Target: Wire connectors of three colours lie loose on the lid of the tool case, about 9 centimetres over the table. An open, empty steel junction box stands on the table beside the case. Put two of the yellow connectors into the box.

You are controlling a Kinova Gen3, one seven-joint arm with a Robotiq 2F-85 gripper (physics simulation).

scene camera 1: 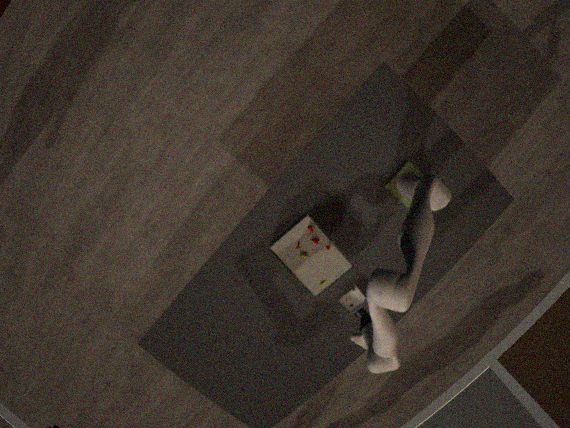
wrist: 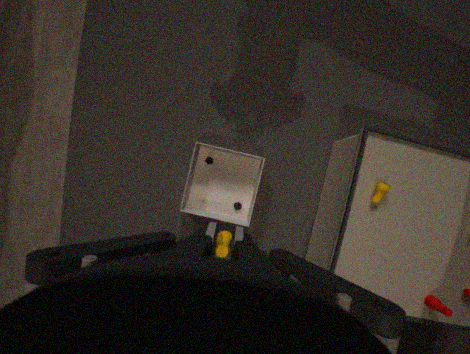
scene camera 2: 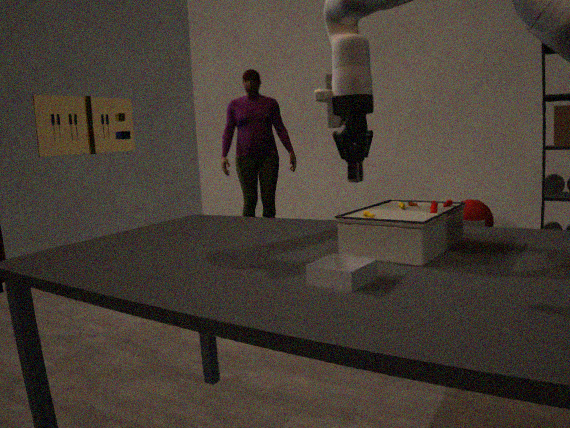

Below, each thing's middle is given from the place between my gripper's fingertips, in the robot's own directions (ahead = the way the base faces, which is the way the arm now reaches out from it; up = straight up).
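From my hand, the steel junction box (wrist: 222,184) is 18 cm below, 3 cm ahead and 1 cm to the left. There's a tool case (scene camera 1: 319,265) as well, and that one's 14 cm below my hand and 29 cm to the right of it.
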